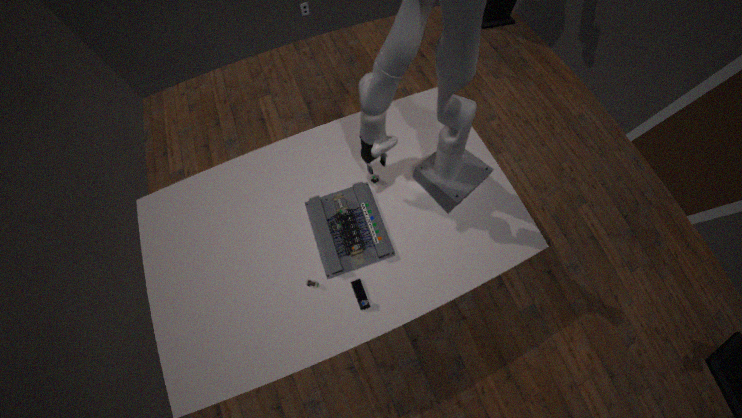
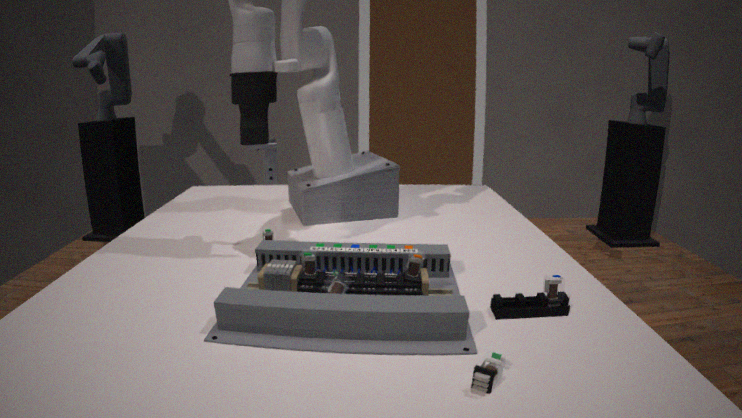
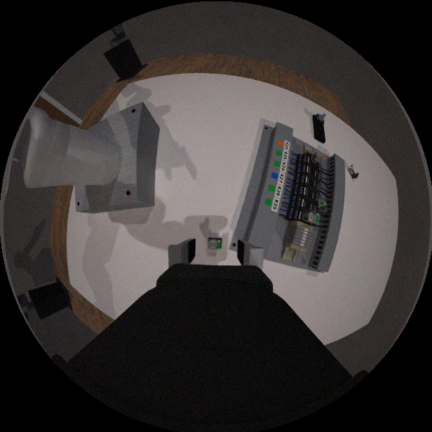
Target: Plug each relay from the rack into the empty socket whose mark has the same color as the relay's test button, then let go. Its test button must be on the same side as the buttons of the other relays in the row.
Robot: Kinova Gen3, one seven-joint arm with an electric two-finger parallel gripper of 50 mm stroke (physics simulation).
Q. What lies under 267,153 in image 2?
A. My gripper.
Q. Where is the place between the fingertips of my gripper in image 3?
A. At 216,248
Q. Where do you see a grey panel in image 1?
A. At 348,264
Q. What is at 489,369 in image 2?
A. A green-button relay.
